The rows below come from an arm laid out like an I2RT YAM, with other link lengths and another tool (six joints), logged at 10 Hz.
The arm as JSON. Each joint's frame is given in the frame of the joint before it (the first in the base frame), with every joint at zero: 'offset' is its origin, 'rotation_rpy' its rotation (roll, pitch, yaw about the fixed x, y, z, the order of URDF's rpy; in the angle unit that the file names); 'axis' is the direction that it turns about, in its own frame. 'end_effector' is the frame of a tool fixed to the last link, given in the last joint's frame.
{
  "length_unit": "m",
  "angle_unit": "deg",
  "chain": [
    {
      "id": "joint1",
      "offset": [
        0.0,
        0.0,
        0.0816
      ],
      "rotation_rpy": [
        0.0,
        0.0,
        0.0
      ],
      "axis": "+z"
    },
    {
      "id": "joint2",
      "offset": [
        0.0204,
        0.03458,
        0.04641
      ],
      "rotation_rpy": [
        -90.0,
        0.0,
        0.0
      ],
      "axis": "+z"
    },
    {
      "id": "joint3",
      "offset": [
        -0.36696,
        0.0,
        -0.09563
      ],
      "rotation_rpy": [
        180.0,
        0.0,
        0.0
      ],
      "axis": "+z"
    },
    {
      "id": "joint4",
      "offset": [
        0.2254,
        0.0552,
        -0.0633
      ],
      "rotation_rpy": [
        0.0,
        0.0,
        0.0
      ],
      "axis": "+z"
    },
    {
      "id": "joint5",
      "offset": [
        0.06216,
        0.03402,
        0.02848
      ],
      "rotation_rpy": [
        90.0,
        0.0,
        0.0
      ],
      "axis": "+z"
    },
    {
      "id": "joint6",
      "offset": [
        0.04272,
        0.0,
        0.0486
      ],
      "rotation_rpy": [
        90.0,
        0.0,
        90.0
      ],
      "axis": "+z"
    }
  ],
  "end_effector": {
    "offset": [
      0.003,
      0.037,
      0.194
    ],
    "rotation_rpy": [
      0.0,
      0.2,
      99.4
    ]
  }
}
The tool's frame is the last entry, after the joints.
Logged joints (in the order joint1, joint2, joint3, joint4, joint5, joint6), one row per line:
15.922 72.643 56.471 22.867 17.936 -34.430
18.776 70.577 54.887 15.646 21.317 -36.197
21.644 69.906 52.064 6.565 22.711 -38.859
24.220 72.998 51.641 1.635 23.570 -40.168
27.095 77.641 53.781 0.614 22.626 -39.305
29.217 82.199 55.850 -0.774 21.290 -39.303
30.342 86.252 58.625 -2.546 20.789 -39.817
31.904 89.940 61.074 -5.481 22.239 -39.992
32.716 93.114 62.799 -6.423 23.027 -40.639
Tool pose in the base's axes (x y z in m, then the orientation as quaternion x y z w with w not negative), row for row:
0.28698 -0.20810 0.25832 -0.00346 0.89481 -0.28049 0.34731
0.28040 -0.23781 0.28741 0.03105 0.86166 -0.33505 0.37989
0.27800 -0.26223 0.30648 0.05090 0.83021 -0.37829 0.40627
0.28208 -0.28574 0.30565 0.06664 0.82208 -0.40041 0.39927
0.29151 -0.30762 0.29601 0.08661 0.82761 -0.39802 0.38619
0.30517 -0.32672 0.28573 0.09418 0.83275 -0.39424 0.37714
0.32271 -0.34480 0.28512 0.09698 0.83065 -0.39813 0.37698
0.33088 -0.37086 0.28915 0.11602 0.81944 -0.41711 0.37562
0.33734 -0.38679 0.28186 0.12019 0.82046 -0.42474 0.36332
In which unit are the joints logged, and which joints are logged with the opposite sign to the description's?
The joints are logged in degrees. Opposite sign: joint1, joint4.
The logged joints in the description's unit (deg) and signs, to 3 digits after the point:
-15.922 72.643 56.471 -22.867 17.936 -34.430
-18.776 70.577 54.887 -15.646 21.317 -36.197
-21.644 69.906 52.064 -6.565 22.711 -38.859
-24.220 72.998 51.641 -1.635 23.570 -40.168
-27.095 77.641 53.781 -0.614 22.626 -39.305
-29.217 82.199 55.850 0.774 21.290 -39.303
-30.342 86.252 58.625 2.546 20.789 -39.817
-31.904 89.940 61.074 5.481 22.239 -39.992
-32.716 93.114 62.799 6.423 23.027 -40.639

